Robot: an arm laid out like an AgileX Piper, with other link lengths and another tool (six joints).
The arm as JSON. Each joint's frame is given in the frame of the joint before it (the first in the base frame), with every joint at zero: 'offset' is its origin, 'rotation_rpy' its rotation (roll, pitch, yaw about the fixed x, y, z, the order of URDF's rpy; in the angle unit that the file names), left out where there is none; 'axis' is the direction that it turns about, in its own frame. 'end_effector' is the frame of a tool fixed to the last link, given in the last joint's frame.
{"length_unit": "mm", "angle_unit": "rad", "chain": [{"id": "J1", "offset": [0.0, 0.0, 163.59], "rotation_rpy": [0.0, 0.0, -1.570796], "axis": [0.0, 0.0, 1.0]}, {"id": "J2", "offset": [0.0, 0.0, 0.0], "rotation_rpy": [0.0, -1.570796, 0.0], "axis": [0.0, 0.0, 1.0]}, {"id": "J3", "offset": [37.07, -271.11, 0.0], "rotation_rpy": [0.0, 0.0, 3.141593], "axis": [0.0, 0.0, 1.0]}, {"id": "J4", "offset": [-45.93, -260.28, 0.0], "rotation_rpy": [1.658, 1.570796, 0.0], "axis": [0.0, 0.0, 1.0]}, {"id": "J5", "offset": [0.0, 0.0, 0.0], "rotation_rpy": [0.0, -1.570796, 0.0], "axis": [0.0, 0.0, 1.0]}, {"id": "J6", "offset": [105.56, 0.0, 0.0], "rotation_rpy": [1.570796, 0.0, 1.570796], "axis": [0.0, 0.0, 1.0]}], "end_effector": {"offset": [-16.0, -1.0, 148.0], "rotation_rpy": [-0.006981, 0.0, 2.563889]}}
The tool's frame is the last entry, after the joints.
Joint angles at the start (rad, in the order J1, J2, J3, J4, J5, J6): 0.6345 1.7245 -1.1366 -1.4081 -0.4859 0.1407
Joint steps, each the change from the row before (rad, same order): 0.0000 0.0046 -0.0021 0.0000 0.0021 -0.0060; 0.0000 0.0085 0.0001 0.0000 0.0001 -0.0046; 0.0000 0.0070 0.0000 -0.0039 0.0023 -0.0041; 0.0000 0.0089 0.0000 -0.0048 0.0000 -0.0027; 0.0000 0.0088 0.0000 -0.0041 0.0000 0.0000; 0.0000 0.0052 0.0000 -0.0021 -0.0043 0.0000; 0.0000 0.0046 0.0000 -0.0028 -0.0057 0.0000; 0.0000 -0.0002 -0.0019 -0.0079 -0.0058 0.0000; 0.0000 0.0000 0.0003 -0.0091 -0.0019 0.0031; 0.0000 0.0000 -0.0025 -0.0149 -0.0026 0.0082; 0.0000 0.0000 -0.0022 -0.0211 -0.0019 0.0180; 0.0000 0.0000 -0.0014 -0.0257 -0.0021 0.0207; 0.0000 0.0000 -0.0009 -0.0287 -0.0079 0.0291; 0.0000 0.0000 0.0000 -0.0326 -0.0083 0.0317; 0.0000 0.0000 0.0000 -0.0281 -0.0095 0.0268; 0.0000 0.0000 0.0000 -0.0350 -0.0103 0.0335
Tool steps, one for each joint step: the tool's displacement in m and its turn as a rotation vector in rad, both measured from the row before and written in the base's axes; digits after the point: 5 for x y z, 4 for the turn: 0.00096 0.00019 -0.00175 -0.0048 -0.0034 0.0003; 0.00044 0.00032 -0.00456 -0.0069 0.0030 0.0016; 0.00054 -0.00007 -0.00438 -0.0096 -0.0002 0.0015; 0.00009 0.00022 -0.00524 -0.0096 0.0024 0.0034; 0.00012 0.00020 -0.00507 -0.0081 0.0050 0.0021; -0.00081 0.00061 -0.00255 -0.0024 0.0039 0.0047; -0.00118 0.00073 -0.00218 -0.0018 0.0033 0.0063; -0.00142 0.00071 0.00059 -0.0013 -0.0046 0.0090; -0.00103 -0.00004 -0.00095 -0.0044 -0.0014 0.0051; -0.00104 0.00024 -0.00029 -0.0047 -0.0021 0.0066; -0.00124 -0.00006 -0.00110 -0.0062 0.0032 0.0051; -0.00166 -0.00032 -0.00196 -0.0090 0.0038 0.0064; -0.00307 0.00007 -0.00200 -0.0063 0.0113 0.0091; -0.00351 -0.00026 -0.00288 -0.0091 0.0125 0.0100; -0.00353 -0.00012 -0.00241 -0.0076 0.0113 0.0106; -0.00403 -0.00047 -0.00322 -0.0107 0.0139 0.0114
